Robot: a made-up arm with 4 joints. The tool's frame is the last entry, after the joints. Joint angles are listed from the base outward. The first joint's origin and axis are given. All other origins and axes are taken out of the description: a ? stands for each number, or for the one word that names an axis. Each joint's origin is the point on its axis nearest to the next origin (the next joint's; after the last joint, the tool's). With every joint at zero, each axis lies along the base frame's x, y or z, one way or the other. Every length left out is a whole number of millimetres.
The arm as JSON. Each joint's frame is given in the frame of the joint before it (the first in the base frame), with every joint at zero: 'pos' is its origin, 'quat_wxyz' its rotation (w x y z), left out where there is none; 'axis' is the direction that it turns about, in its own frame. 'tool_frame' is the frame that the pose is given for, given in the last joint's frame.
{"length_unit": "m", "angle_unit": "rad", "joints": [
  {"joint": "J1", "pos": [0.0, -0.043, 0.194], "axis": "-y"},
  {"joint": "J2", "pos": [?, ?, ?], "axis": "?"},
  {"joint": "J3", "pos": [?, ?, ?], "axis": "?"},
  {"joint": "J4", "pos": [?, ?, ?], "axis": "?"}
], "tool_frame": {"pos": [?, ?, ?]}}
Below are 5 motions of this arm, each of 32 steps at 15 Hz.
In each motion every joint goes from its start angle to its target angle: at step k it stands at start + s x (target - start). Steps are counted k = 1, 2, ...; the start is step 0. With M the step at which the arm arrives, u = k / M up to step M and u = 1 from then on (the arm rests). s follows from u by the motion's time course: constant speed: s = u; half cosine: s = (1 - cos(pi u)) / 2; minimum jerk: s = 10 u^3 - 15 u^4 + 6 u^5.
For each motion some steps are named. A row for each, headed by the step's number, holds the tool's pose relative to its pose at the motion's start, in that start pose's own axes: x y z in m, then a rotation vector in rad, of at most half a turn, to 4 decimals.
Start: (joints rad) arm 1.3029 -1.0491 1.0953 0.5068
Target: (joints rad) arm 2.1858 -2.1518 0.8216 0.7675
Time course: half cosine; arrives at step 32
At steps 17, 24, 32:
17: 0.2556 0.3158 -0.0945 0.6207 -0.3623 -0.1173
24: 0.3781 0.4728 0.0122 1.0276 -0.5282 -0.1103
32: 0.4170 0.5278 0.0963 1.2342 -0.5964 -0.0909

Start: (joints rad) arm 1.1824 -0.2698 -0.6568 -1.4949
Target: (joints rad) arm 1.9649 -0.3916 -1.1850 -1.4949
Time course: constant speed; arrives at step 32
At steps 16, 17, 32:
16: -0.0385 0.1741 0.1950 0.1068 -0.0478 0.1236
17: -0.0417 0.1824 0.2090 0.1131 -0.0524 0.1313
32: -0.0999 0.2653 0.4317 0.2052 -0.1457 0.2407

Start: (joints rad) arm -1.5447 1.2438 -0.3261 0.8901
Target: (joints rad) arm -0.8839 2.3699 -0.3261 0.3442
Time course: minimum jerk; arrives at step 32
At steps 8, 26, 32:
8: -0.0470 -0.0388 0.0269 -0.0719 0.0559 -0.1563
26: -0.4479 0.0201 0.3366 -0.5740 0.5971 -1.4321
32: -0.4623 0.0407 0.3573 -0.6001 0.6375 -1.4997

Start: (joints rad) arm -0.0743 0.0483 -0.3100 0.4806
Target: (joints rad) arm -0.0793 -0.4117 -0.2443 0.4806
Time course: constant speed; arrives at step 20
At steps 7, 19, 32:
7: 0.0504 0.0783 -0.0180 0.1267 -0.0899 0.0473
19: 0.1287 0.2203 -0.0151 0.3466 -0.2446 0.1195
32: 0.1346 0.2323 -0.0130 0.3651 -0.2575 0.1250

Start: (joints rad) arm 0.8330 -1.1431 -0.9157 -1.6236
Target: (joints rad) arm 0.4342 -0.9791 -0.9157 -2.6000
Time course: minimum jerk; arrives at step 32
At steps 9, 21, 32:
9: 0.0214 -0.0207 -0.0241 -0.0266 0.0229 -0.1846
21: 0.0961 -0.1592 -0.1377 -0.1986 0.0685 -1.0194
32: 0.1086 -0.2240 -0.1759 -0.2768 0.0557 -1.3110

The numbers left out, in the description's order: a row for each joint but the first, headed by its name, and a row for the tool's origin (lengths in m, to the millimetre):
J2: xyz 0.036 0.0 -0.187, axis -x
J3: xyz 0.0 -0.201 -0.393, axis -y
J4: xyz 0.082 0.0 -0.17, axis +z
tool: xyz -0.029 0.055 0.0

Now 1 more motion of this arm.
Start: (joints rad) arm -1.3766 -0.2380 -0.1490 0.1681
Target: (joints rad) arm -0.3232 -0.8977 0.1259 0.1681
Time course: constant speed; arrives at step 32
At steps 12, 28, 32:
12: 0.3137 0.1123 0.1110 0.1478 -0.5047 0.1638
28: 0.5486 0.3234 0.4296 0.3506 -1.1116 0.4938
32: 0.5626 0.3823 0.5198 0.4017 -1.2462 0.5974

